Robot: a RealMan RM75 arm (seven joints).
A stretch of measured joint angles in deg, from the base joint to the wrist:
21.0, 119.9, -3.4, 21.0, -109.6, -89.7, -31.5
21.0, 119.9, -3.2, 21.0, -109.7, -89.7, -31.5
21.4, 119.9, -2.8, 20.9, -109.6, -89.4, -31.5
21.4, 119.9, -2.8, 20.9, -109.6, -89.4, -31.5
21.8, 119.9, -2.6, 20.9, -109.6, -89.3, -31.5
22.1, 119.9, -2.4, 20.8, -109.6, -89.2, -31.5
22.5, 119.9, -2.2, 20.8, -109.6, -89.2, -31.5
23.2, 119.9, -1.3, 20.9, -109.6, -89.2, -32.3
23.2, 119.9, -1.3, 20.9, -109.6, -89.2, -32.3
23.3, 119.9, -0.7, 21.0, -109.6, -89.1, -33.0
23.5, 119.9, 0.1, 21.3, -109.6, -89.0, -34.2
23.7, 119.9, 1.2, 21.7, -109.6, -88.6, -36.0
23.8, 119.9, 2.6, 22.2, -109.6, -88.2, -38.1
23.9, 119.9, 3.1, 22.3, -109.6, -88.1, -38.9
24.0, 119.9, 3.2, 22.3, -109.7, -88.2, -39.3
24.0, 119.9, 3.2, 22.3, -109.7, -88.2, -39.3
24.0, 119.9, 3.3, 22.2, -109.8, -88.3, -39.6
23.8, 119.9, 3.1, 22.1, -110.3, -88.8, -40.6
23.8, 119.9, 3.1, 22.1, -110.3, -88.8, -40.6
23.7, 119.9, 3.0, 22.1, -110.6, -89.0, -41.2
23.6, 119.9, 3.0, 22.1, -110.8, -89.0, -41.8
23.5, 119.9, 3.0, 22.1, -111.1, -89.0, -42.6
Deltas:
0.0, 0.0, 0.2, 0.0, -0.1, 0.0, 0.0
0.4, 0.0, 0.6, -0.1, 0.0, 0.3, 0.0
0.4, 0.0, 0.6, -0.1, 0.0, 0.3, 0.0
0.8, 0.0, 0.8, -0.1, 0.0, 0.4, 0.0
1.1, 0.0, 1.0, -0.2, 0.0, 0.5, 0.0
1.5, 0.0, 1.2, -0.2, 0.0, 0.5, 0.0
2.2, 0.0, 2.1, -0.1, 0.0, 0.5, -0.8
2.2, 0.0, 2.1, -0.1, 0.0, 0.5, -0.8
2.3, 0.0, 2.7, 0.0, 0.0, 0.6, -1.5
2.5, 0.0, 3.5, 0.3, 0.0, 0.7, -2.7
2.7, 0.0, 4.6, 0.7, 0.0, 1.1, -4.5
2.8, 0.0, 6.0, 1.2, 0.0, 1.5, -6.6
2.9, 0.0, 6.5, 1.3, 0.0, 1.6, -7.4
3.0, 0.0, 6.6, 1.3, -0.1, 1.5, -7.8
3.0, 0.0, 6.6, 1.3, -0.1, 1.5, -7.8
3.0, 0.0, 6.7, 1.2, -0.2, 1.4, -8.1
2.8, 0.0, 6.5, 1.1, -0.7, 0.9, -9.1
2.8, 0.0, 6.5, 1.1, -0.7, 0.9, -9.1
2.7, 0.0, 6.4, 1.1, -1.0, 0.7, -9.7
2.6, 0.0, 6.4, 1.1, -1.2, 0.7, -10.3
2.5, 0.0, 6.4, 1.1, -1.5, 0.7, -11.1

